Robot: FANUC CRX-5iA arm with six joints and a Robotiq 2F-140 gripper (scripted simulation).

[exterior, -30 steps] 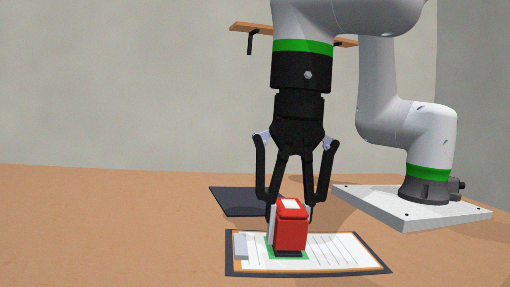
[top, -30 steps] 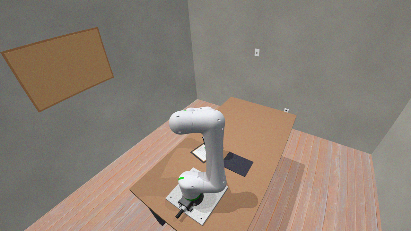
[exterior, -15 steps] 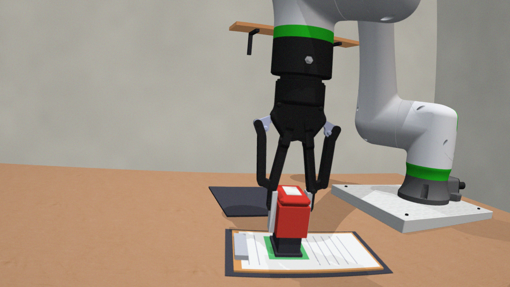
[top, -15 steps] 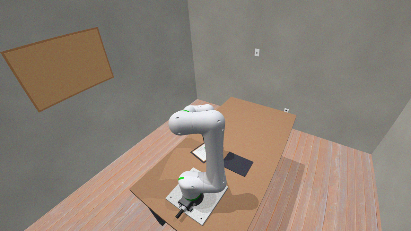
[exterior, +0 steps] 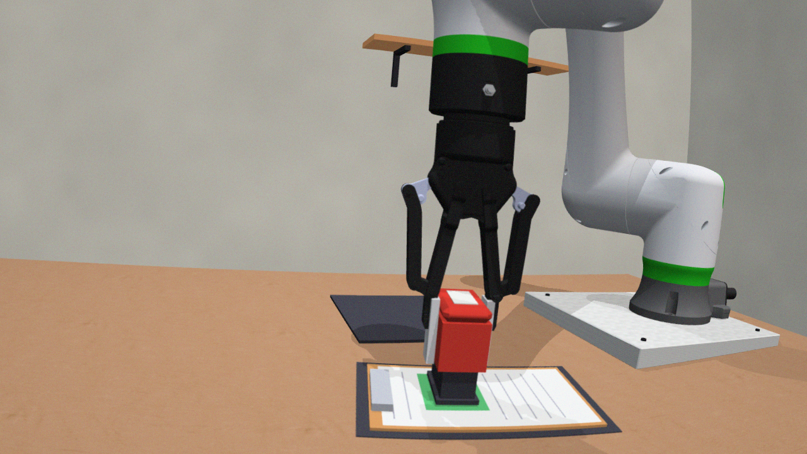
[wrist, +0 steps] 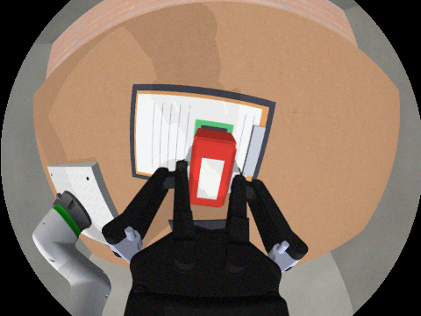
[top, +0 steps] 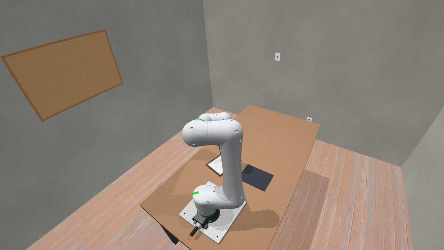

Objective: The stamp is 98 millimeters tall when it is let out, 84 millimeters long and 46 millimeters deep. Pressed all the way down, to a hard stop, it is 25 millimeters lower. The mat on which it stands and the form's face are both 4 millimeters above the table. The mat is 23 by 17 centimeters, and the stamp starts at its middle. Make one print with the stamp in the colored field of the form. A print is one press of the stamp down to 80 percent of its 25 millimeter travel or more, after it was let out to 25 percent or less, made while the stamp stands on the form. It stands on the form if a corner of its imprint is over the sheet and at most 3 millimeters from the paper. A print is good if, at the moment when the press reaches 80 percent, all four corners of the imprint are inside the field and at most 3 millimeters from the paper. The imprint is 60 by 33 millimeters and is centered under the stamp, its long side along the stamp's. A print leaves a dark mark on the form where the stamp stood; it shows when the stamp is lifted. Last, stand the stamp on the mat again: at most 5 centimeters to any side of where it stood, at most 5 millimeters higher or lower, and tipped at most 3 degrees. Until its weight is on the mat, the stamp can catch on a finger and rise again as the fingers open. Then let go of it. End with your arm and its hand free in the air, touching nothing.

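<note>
Now: hand 30 mm past the dark mat, 280 mm to the left of it and 70 mm above it. The rest, counted from my hand: clipboard: 10 mm behind, 10 mm to the left, 70 mm below; red stamp: 20 mm below; black foot: 50 mm below.
</note>
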